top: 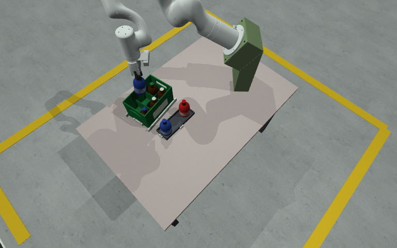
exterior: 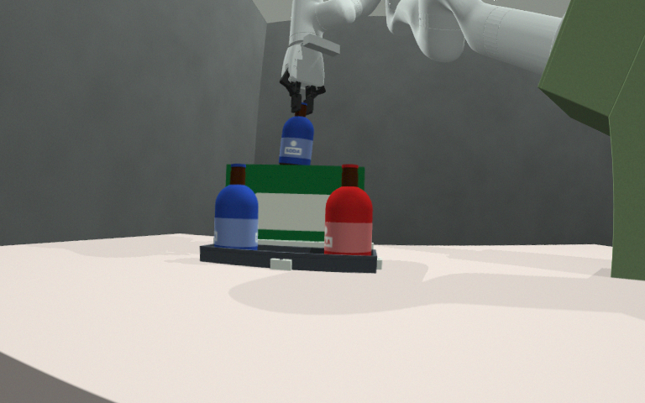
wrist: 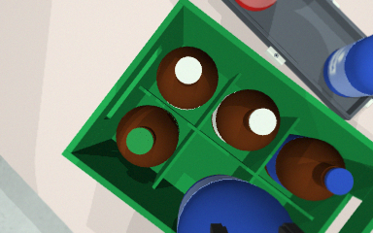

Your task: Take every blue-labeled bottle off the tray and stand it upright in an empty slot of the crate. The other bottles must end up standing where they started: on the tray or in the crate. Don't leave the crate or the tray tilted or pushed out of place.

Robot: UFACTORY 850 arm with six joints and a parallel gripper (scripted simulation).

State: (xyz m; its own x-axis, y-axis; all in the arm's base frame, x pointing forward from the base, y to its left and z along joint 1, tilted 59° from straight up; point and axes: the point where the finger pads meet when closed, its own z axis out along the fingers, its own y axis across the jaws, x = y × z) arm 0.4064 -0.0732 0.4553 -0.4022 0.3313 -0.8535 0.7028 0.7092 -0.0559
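My hand is 25 cm above the green crate, 3 cm to the right of it and 1 cm short of it. The rest, counted from my hand: dark tray 32 cm below, 23 cm to the left, 3 cm ahead; then red-labeled bottle 25 cm to the left, 25 cm below, 6 cm behind; then brown-necked bottle 25 cm below, 10 cm ahead, 6 cm to the left.
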